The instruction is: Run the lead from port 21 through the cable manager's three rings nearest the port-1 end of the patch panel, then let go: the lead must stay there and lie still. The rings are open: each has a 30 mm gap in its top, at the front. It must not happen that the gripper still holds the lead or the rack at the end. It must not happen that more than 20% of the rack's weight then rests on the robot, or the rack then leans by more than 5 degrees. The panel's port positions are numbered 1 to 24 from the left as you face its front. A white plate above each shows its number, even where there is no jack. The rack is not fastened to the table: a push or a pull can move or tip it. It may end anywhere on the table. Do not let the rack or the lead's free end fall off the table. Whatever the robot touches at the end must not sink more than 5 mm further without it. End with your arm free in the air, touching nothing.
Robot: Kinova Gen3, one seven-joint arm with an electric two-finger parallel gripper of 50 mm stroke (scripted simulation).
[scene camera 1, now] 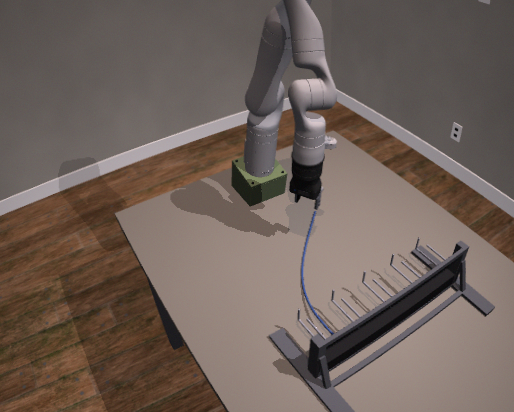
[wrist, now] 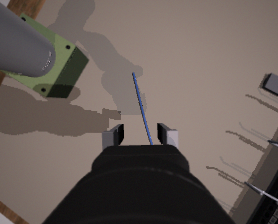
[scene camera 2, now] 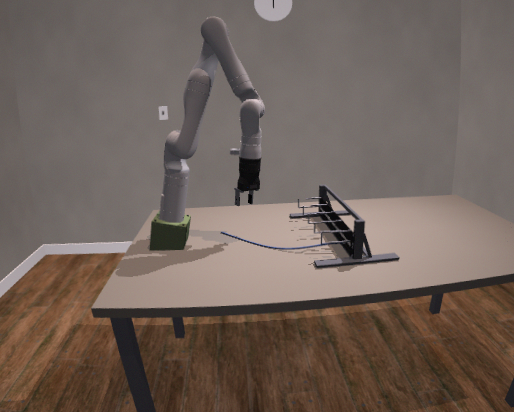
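Observation:
Scene camera 1 shows the gripper (scene camera 1: 307, 203). Visible in scene camera 2: the gripper (scene camera 2: 243, 204) and a rack (scene camera 2: 352, 243). The wrist view also shows the gripper (wrist: 140, 130).

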